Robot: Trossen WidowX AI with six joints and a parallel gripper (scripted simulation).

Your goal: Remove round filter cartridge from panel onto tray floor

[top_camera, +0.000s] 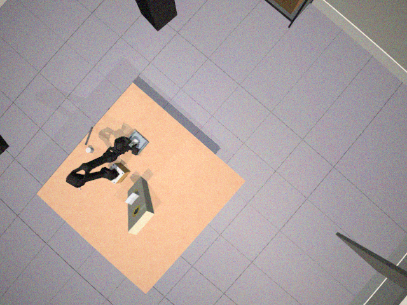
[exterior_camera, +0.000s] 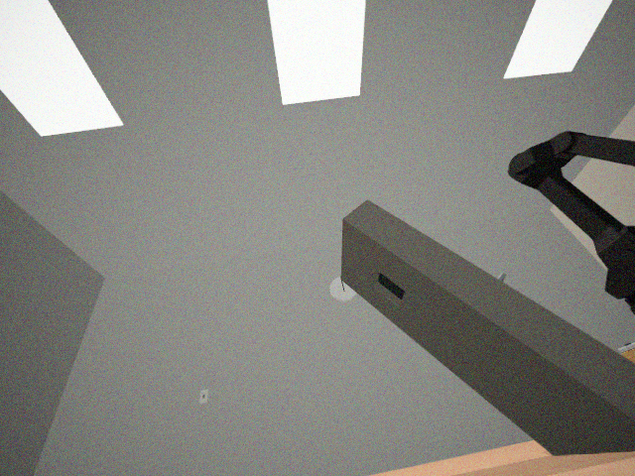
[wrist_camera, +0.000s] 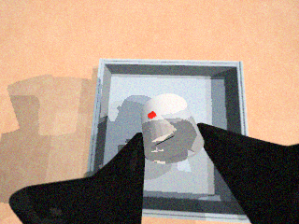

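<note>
Right now my gripper tip is right at the round filter cartridge. The rest, counted from my gripper tip: light blue square tray: 40 mm below.
</note>
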